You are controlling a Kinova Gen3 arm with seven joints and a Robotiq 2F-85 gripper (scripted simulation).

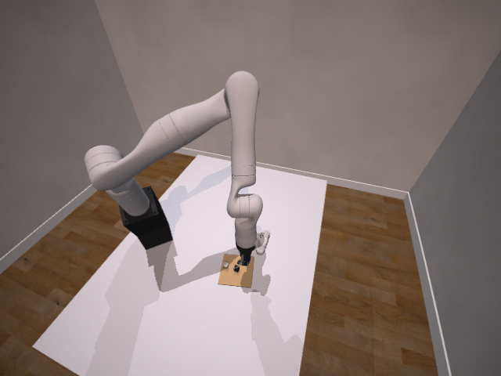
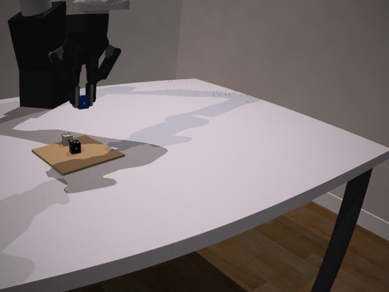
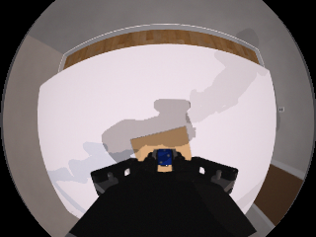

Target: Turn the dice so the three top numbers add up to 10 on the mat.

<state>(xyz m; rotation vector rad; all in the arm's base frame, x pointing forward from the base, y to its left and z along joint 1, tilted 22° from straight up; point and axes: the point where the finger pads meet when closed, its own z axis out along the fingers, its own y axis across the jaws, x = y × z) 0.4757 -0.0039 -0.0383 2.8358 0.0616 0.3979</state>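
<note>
Right now my hand is 110 mm above the black die and 50 mm past it. From my hand the other things lie so: blue die 10 mm below; white die 110 mm below, 100 mm behind; tan mat 120 mm below, 50 mm behind.
</note>
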